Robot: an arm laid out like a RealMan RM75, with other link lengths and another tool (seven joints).
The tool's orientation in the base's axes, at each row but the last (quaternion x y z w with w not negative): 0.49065 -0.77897 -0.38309 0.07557; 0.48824 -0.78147 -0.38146 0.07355; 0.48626 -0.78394 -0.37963 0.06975; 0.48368 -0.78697 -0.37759 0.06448; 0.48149 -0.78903 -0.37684 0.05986; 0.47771 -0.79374 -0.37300 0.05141; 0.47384 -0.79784 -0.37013 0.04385; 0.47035 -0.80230 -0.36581 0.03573
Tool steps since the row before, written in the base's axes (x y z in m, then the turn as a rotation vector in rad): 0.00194 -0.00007 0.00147 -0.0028 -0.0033 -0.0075; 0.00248 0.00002 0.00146 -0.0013 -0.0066 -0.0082; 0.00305 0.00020 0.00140 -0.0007 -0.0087 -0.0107; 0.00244 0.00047 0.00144 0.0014 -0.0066 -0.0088; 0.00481 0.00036 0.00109 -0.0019 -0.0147 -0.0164; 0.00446 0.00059 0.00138 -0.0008 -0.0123 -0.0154; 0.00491 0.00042 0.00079 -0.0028 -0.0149 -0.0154; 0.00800 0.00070 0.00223 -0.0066 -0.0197 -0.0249
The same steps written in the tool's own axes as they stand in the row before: -0.00131 -0.00040 -0.00202 0.0061 -0.0038 0.0049; -0.00166 -0.00077 -0.00222 0.0082 -0.0061 0.0029; -0.00210 -0.00119 -0.00234 0.0102 -0.0087 0.0033; -0.00204 -0.00068 -0.00191 0.0069 -0.0084 0.0021; -0.00313 -0.00264 -0.00278 0.0172 -0.0130 0.0046; -0.00325 -0.00217 -0.00262 0.0145 -0.0126 0.0047; -0.00324 -0.00294 -0.00241 0.0176 -0.0118 0.0041; -0.00563 -0.00424 -0.00445 0.0262 -0.0164 0.0099
